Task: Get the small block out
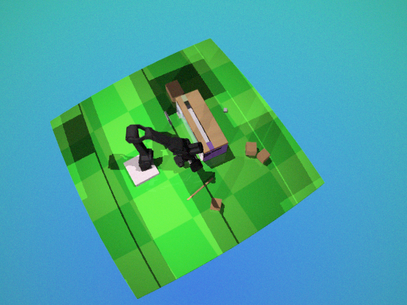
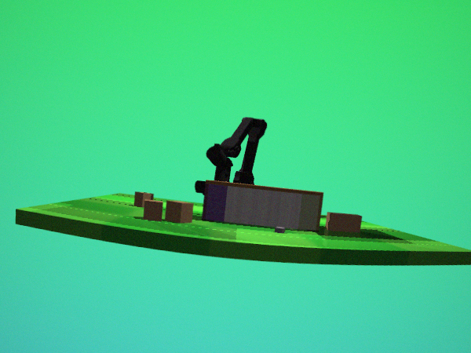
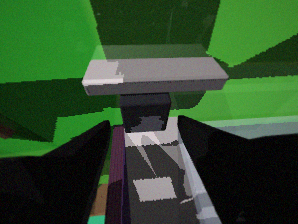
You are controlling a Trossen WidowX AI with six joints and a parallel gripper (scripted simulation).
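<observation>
My gripper tip is now 2 cm past the dark grey block and 1 cm above it. Round my gripper tip: tiny grey piece (28 cm ahead, 23 cm to the left, 2 cm below); thin stick (17 cm to the right, 5 cm behind, 2 cm below); box (16 cm to the left, 6 cm ahead, 4 cm above).
</observation>
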